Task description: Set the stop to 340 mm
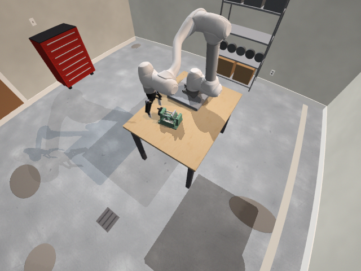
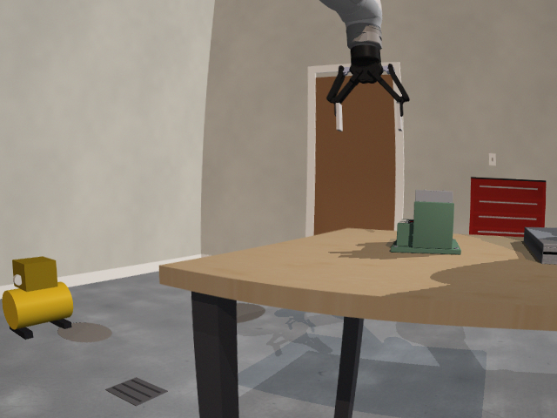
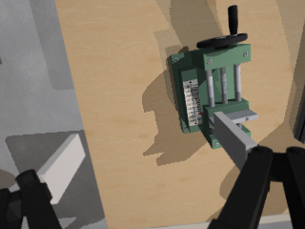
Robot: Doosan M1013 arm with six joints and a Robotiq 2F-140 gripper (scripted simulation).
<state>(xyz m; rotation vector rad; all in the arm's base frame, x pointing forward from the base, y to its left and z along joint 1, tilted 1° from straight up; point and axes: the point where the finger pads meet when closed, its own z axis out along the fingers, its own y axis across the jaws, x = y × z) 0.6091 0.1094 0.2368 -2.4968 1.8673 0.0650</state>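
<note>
Right now my hand is 14 cm past the black handwheel handle, 15 cm to the left of it and 20 cm above it. From my hand the other things lie so: grey stop block: 16 cm behind, 3 cm to the left, 18 cm below.
</note>
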